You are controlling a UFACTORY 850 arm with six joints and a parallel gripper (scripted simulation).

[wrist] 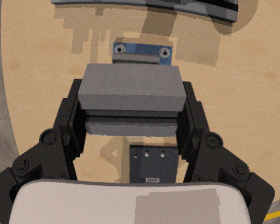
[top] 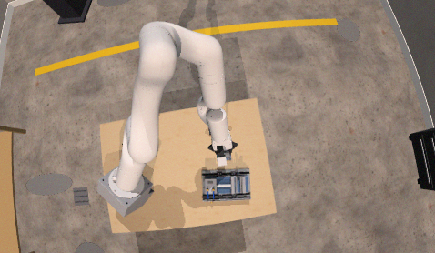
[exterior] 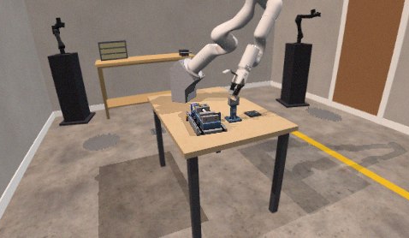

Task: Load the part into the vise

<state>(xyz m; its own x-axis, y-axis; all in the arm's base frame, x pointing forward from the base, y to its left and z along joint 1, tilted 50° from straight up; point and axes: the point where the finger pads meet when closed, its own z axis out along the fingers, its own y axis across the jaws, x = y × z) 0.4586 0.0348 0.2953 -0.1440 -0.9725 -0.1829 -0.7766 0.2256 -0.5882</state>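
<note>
Right now the part is right at my hand. From my hand the other things lie so: white cylinder rod: 200 mm to the right, 120 mm below, 20 mm ahead; work stop: 140 mm to the right, 110 mm below, 100 mm ahead; grey vise jaw: 190 mm to the right, 120 mm below, 70 mm ahead.
</note>
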